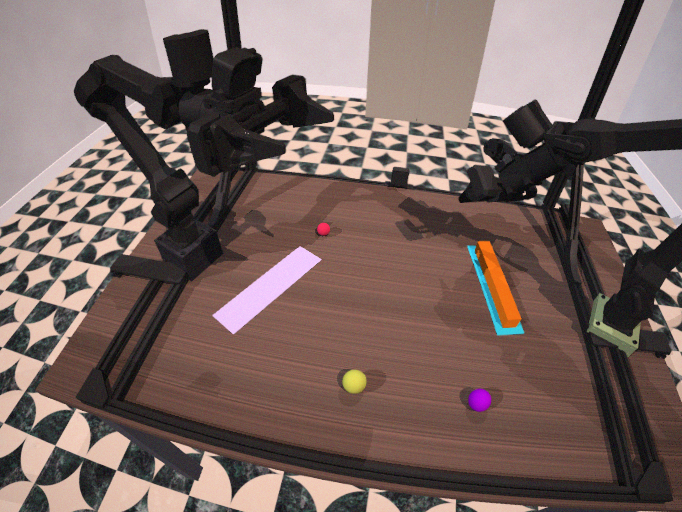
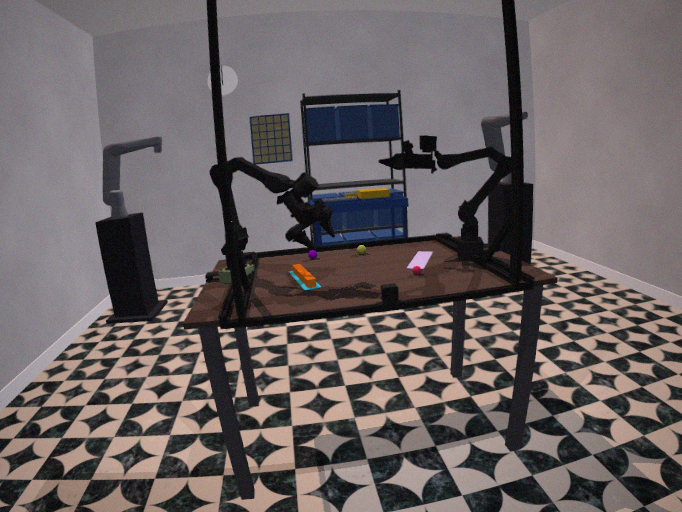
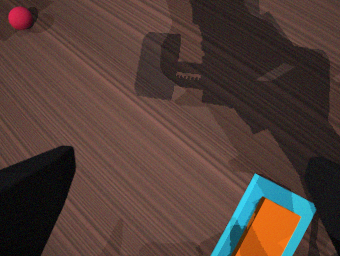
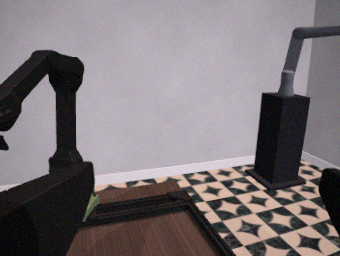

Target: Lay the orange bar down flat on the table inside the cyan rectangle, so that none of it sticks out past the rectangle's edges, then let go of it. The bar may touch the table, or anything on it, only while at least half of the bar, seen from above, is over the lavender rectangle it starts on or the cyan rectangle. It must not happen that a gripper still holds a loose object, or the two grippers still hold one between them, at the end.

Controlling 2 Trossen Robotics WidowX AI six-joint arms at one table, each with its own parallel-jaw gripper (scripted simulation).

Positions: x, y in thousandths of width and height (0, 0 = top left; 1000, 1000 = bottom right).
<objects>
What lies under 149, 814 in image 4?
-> My right gripper.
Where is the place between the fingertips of my left gripper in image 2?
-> At 477, 476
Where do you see a lavender rectangle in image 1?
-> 344, 616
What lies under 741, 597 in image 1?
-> An orange bar.
</objects>
